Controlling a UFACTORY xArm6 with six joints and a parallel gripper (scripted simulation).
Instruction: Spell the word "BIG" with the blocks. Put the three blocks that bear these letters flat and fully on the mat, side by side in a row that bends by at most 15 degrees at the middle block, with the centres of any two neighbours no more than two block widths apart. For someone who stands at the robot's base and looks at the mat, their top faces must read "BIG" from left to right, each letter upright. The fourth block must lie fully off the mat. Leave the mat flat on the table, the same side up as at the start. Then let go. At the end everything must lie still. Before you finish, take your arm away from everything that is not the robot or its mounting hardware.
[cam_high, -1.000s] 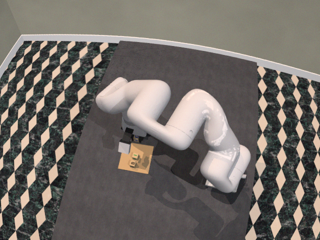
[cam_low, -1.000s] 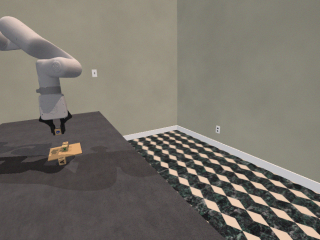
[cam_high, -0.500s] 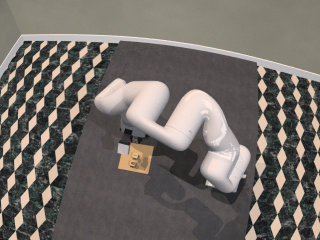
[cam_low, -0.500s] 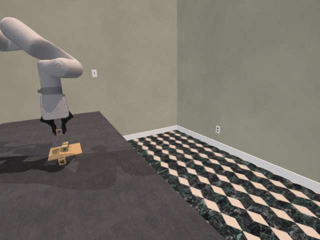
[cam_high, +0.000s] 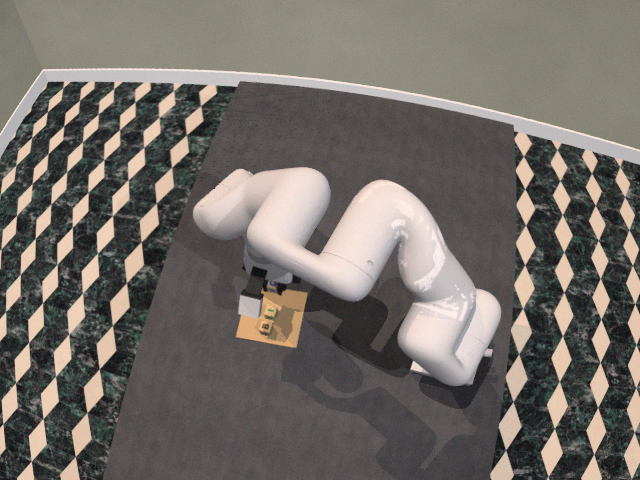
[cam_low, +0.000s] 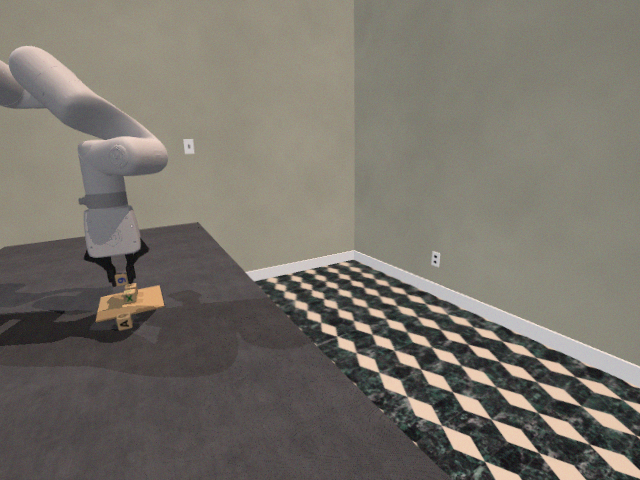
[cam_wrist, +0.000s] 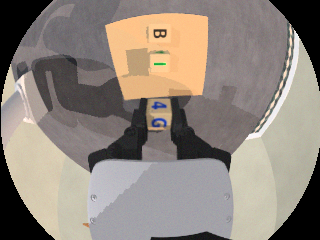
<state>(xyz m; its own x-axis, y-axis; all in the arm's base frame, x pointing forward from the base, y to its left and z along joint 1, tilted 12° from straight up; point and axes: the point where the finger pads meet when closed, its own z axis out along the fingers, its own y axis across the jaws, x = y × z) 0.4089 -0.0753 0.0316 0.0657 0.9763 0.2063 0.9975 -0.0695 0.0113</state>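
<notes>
Right now my hand is 8 cm above the tan mat and 4 cm to the right of it. From my hand the other things lie so: B block: 8 cm to the left, 7 cm below, 1 cm ahead; then G block: 1 cm below.
</notes>
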